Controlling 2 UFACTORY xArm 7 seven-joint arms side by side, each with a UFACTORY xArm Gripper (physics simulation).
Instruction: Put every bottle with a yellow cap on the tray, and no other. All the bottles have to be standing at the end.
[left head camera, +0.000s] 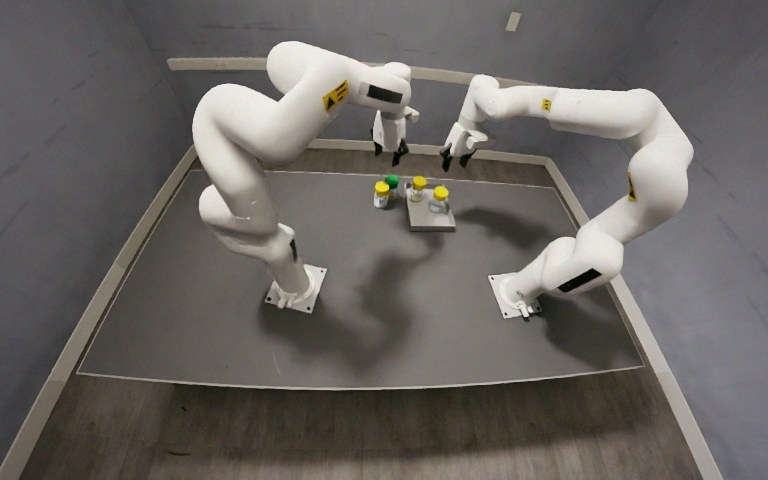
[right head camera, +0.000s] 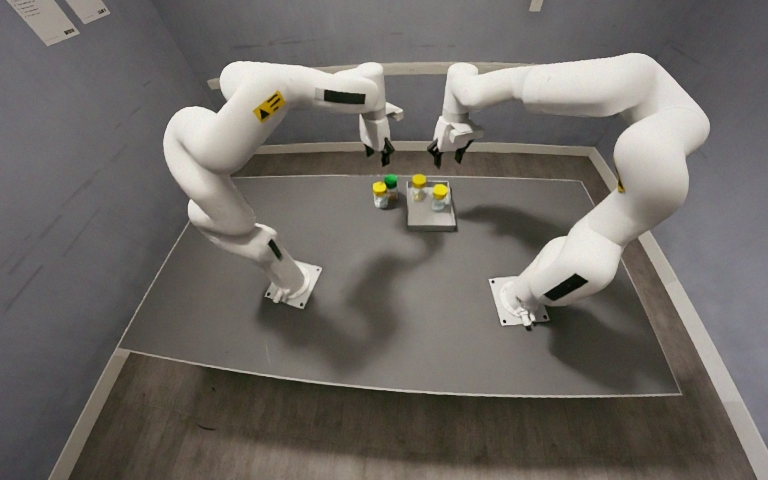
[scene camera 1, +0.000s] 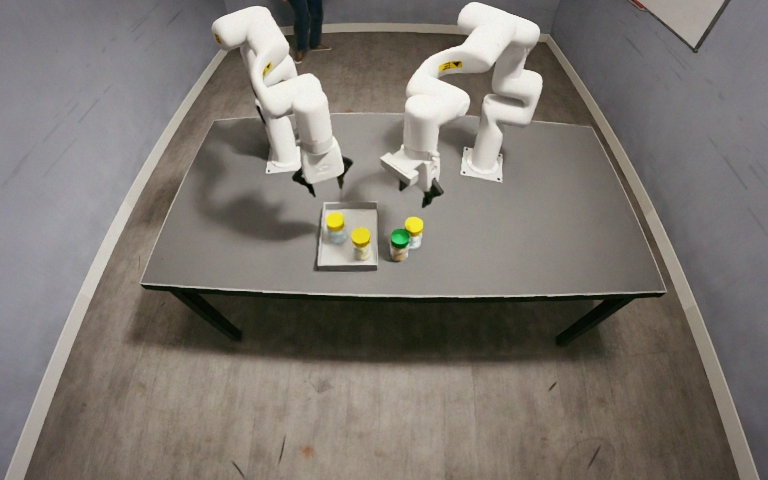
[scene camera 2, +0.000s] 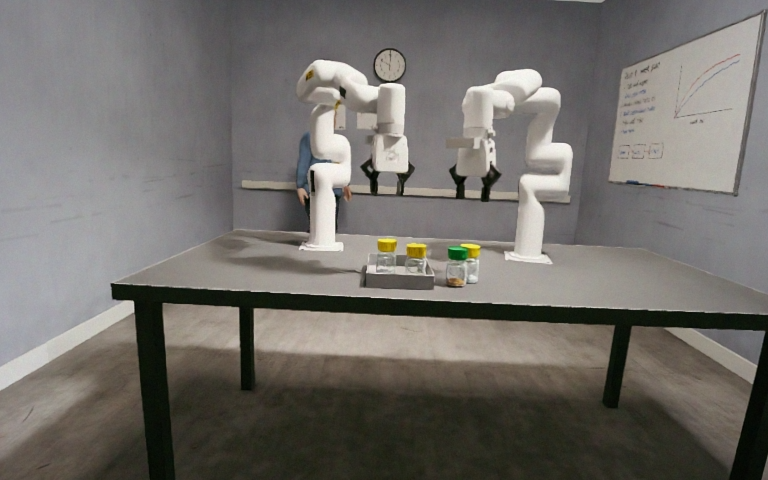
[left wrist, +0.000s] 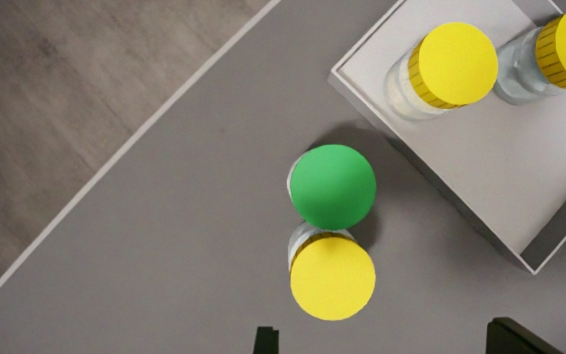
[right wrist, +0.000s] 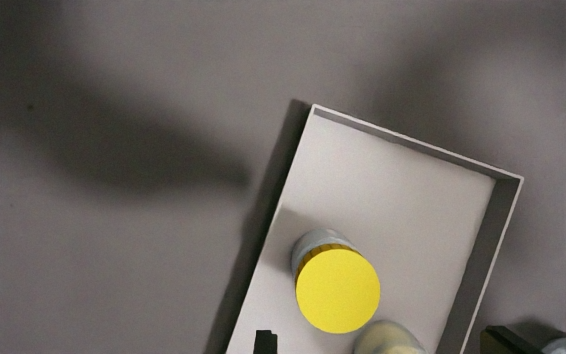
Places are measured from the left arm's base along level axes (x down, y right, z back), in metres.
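Pixels of known places: left gripper, fingertip midpoint: (left head camera: 386, 159) (right head camera: 378, 159) (scene camera 1: 415, 196) (scene camera 2: 472, 200); right gripper, fingertip midpoint: (left head camera: 453, 167) (right head camera: 447, 163) (scene camera 1: 326, 189) (scene camera 2: 387, 195); left arm's base, origin of the base link: (left head camera: 296, 285) (right head camera: 293, 282) (scene camera 1: 482, 163) (scene camera 2: 526, 257); right arm's base, origin of the base link: (left head camera: 514, 293) (right head camera: 518, 299) (scene camera 1: 287, 157) (scene camera 2: 322, 246).
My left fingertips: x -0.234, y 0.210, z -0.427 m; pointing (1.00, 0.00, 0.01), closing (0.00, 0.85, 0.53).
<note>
Ahead of a thing's pixels: the offset from my left fingertips to its top centre. Level surfaces: height alone.
Two yellow-capped bottles stand in the grey tray {dx +0.194, dy +0.194, dz -0.025 m} (left head camera: 431, 228) (scene camera 1: 347, 267) (scene camera 2: 399, 281): one {dx +0.127, dy +0.229, dz -0.035 m} (left head camera: 440, 199) (scene camera 1: 335, 227) (scene camera 2: 386, 255) (right wrist: 338, 291), the other {dx +0.127, dy +0.138, dz -0.072 m} (left head camera: 417, 187) (scene camera 1: 361, 243) (scene camera 2: 416, 258) (left wrist: 458, 66). Outside the tray, a third yellow-capped bottle {dx +0.129, dy -0.005, dz +0.001 m} (left head camera: 381, 194) (scene camera 1: 414, 230) (scene camera 2: 472, 262) (left wrist: 332, 278) stands close against a green-capped bottle {dx +0.129, dy +0.026, dz -0.049 m} (left head camera: 391, 185) (scene camera 1: 399, 244) (scene camera 2: 456, 266) (left wrist: 333, 187). My left gripper (scene camera 1: 417, 195) (scene camera 2: 473, 194) is open and empty, high above the table near this pair. My right gripper (scene camera 1: 327, 191) (scene camera 2: 387, 190) is open and empty, high above the tray.
The grey table {dx +0.234 m} (left head camera: 226, 339) (scene camera 1: 509, 243) carries both arm bases, behind the bottles in scene camera 1. The tray's low walls (left wrist: 430, 175) lie beside the green-capped bottle. The two grippers hang near each other. A person (scene camera 2: 305, 169) stands beyond the table.
</note>
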